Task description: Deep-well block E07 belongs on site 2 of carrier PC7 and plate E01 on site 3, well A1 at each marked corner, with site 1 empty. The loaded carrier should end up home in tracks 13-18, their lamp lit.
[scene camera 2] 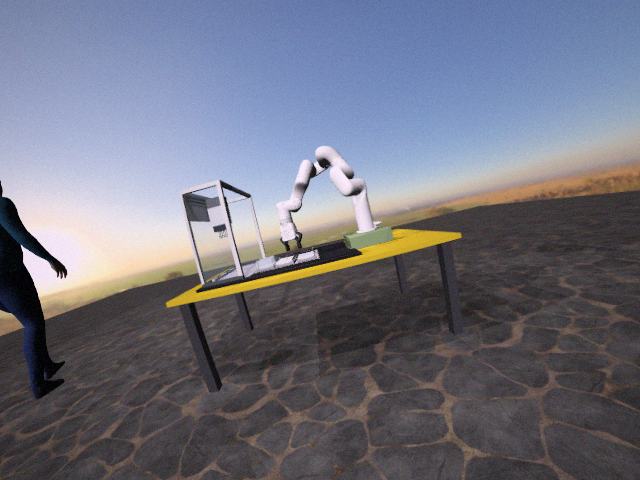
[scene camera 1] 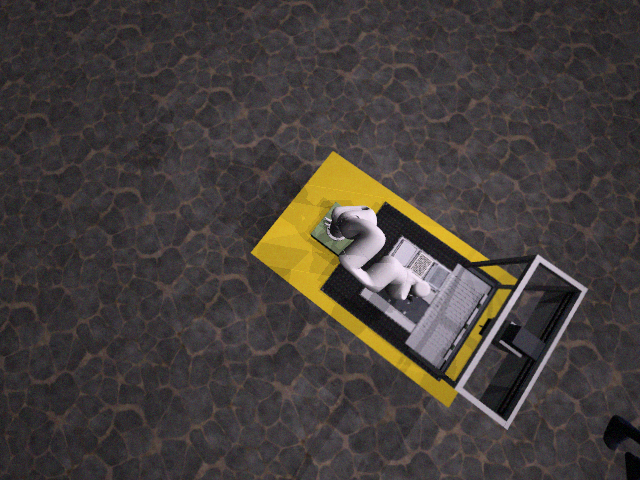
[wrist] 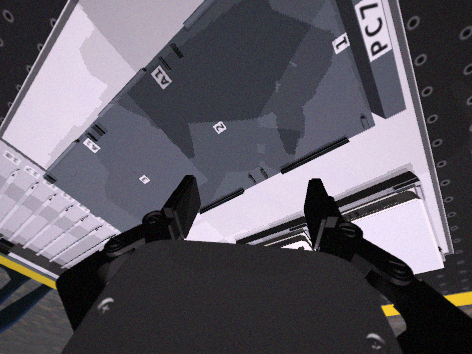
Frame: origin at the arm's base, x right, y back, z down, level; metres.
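Seen in the pictures: gripper, fingertip midpoint: (scene camera 2: 294,249) (wrist: 250,191); arm's base, link origin: (scene camera 2: 367,230).
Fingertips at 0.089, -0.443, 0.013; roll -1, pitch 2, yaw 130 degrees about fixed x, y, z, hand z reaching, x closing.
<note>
Pixels of each thing's top centre, then the offset from my fingertips to it, as dx, dy, dz. Level surfaces: height alone.
- Carrier PC7, top centre: (wrist: 174,163) (scene camera 1: 401,296) (scene camera 2: 288,253) +0.054, -0.041, +0.019
- white labware piece, top centre: (wrist: 388,249) (scene camera 2: 305,254) (scene camera 1: 404,253) -0.169, +0.052, +0.023
- gridded piece, top centre: (scene camera 2: 285,258) (scene camera 1: 421,265) -0.157, -0.059, +0.023
- yellow table, surface height: dz +0.062
- black perforated board, surface height: dz +0.049
Carrier PC7 (scene camera 1: 418,308) (wrist: 320,90) is a dark grey-blue tray on the white deck. In the wrist view, its sites 1, 2 and 3 show bare, with A1 marks by sites 2 and 3. My gripper (scene camera 2: 293,248) (wrist: 250,191) is open with nothing between its fingers, above the deck near the carrier's long edge. A white labware piece (wrist: 405,230) stands in a row beside the carrier, and a gridded piece (scene camera 1: 421,264) shows in scene camera 1. I cannot read which is E07 or E01. Numbered tracks (wrist: 50,215) lie at the left in the wrist view. The lamp state is unreadable.
A tall frame (scene camera 1: 562,272) (scene camera 2: 231,232) stands at the tracks' end of the yellow table (scene camera 1: 294,232) (scene camera 2: 423,237). A black perforated board (scene camera 1: 336,284) surrounds the deck. A person (scene camera 1: 620,431) (scene camera 2: 31,289) stands off beyond the frame's end.
</note>
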